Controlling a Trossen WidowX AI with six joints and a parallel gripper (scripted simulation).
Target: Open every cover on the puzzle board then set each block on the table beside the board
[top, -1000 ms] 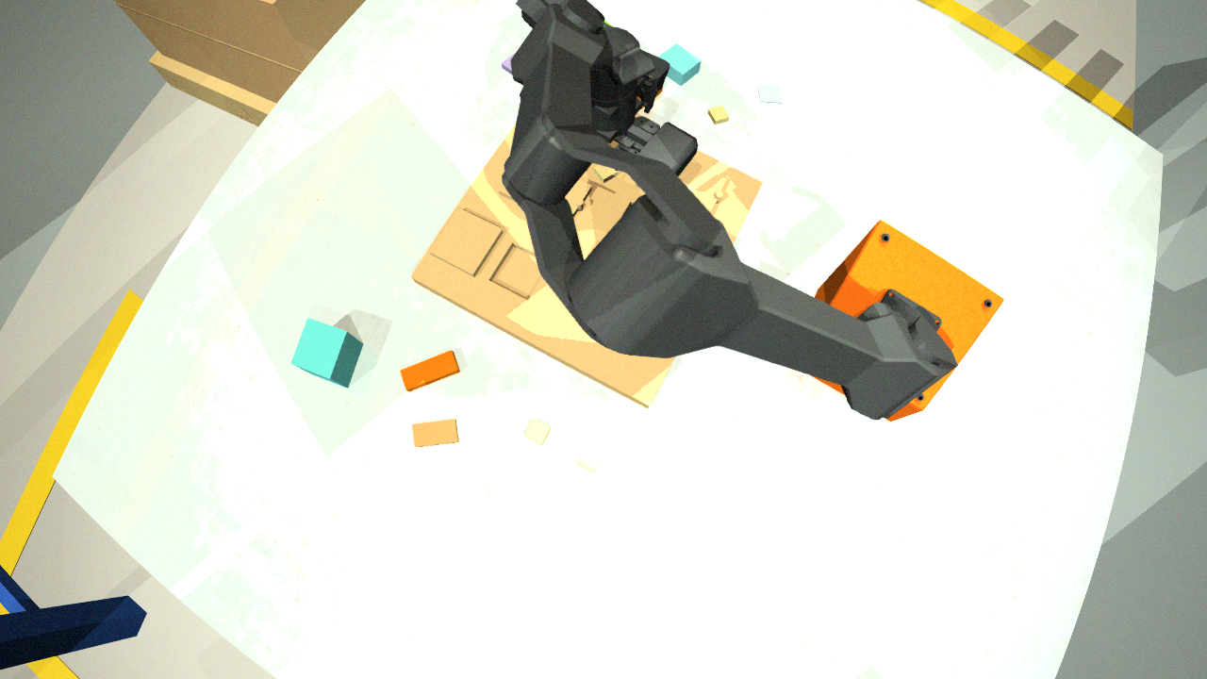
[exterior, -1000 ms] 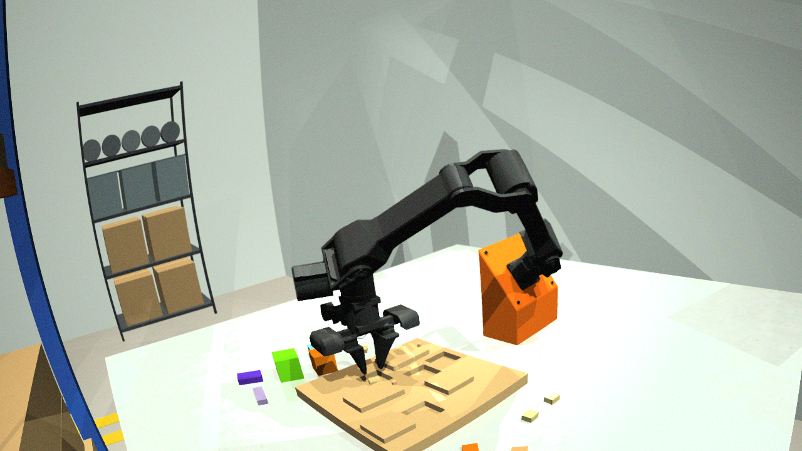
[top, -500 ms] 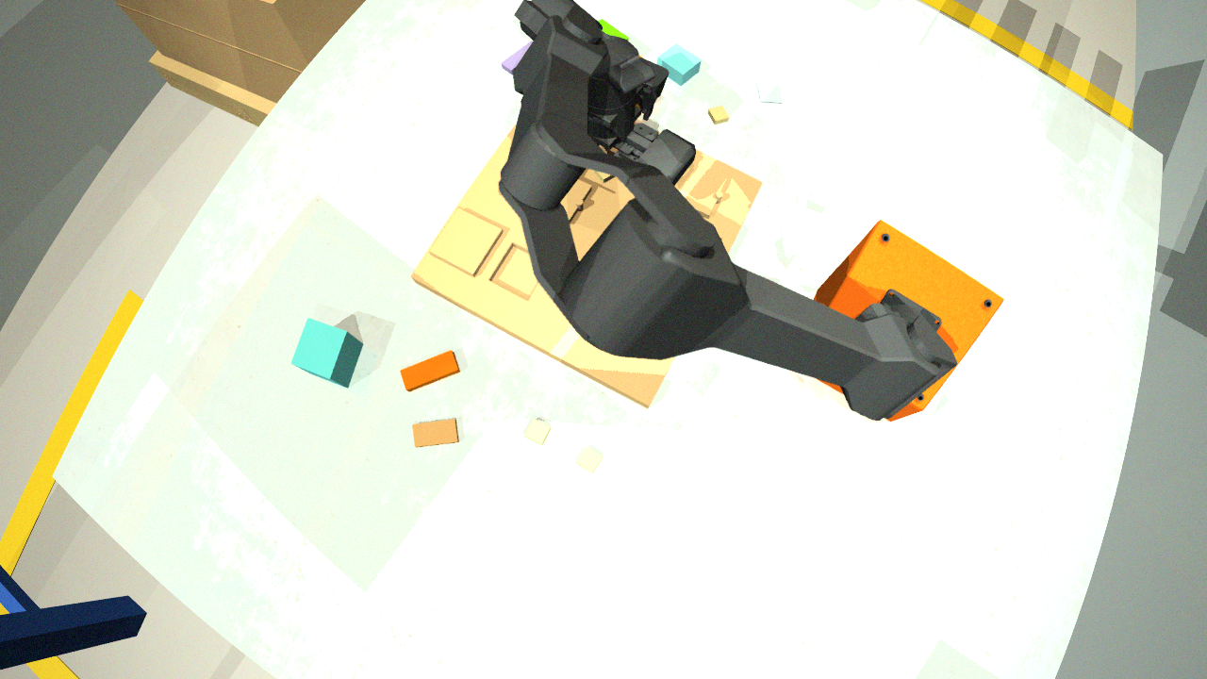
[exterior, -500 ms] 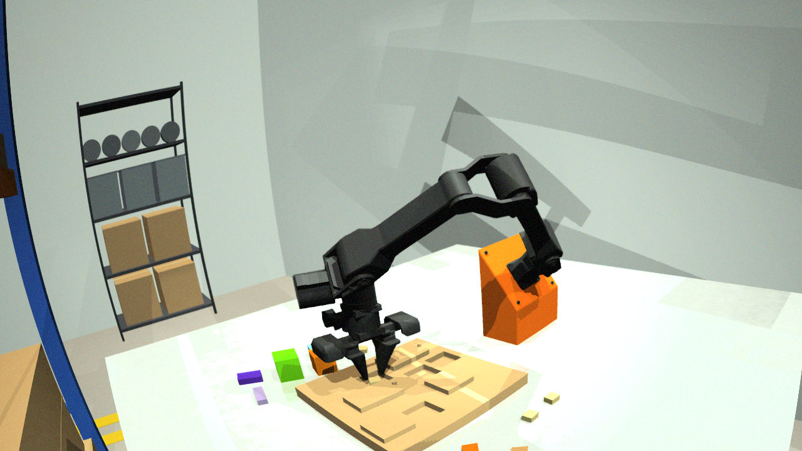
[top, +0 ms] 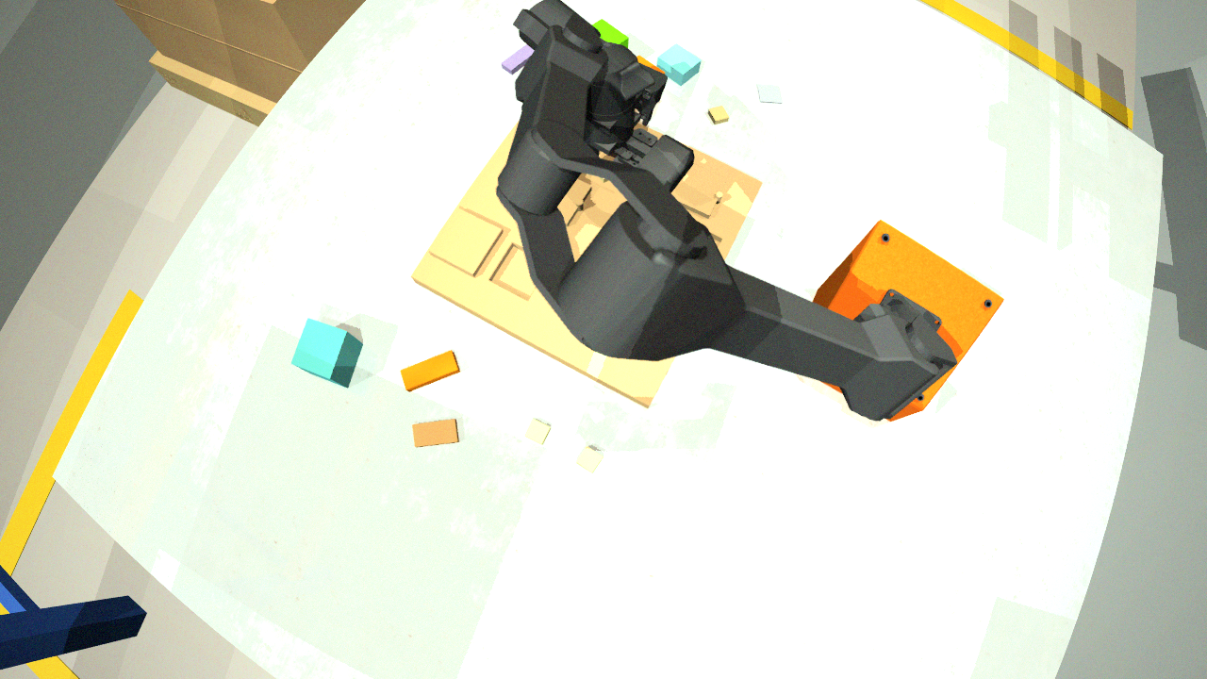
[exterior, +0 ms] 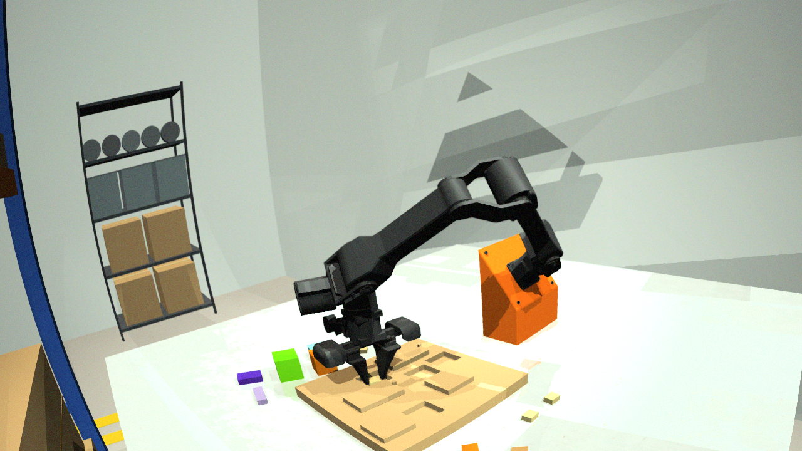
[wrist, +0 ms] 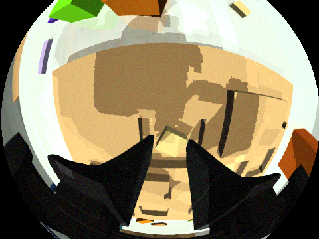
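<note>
The grey tile lies 120 mm behind my gripper tip, 230 mm to the right of it and 10 mm below it. Also, from my gripper tip: orange cube 30 mm ahead, 140 mm to the right, 10 mm above; green cube 100 mm ahead, 160 mm to the right, 10 mm above; pale cyan block 200 mm to the right.
</note>
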